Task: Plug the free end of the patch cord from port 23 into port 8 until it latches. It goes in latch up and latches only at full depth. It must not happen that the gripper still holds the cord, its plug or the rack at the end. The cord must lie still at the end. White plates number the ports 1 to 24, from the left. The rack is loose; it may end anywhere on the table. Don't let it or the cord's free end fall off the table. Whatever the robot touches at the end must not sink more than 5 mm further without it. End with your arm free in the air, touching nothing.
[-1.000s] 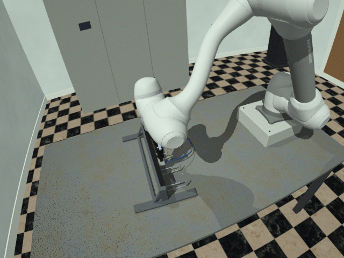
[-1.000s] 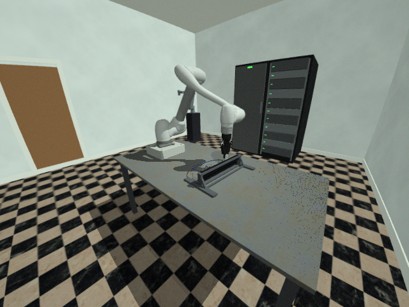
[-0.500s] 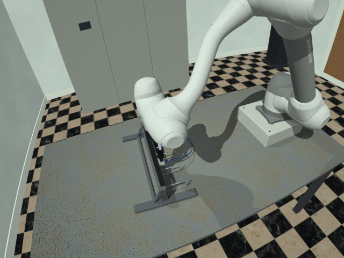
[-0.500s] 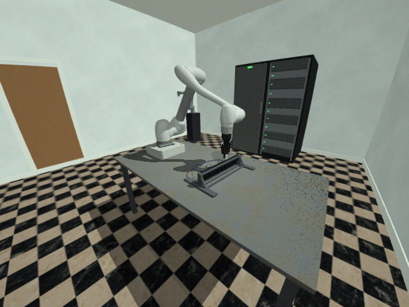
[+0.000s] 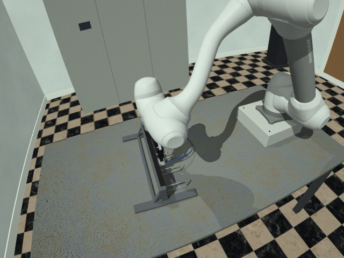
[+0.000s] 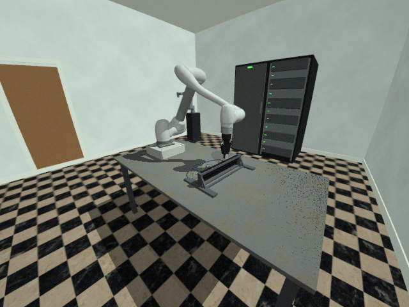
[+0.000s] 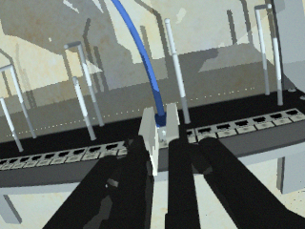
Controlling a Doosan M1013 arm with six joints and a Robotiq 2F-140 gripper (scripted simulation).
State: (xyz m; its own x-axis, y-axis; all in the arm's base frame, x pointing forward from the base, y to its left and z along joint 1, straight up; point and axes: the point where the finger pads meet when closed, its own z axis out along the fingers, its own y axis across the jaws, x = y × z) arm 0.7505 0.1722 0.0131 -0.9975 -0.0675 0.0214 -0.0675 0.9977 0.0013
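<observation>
Now: hand 3 cm above the free-end plug and 1 cm short of it.
</observation>
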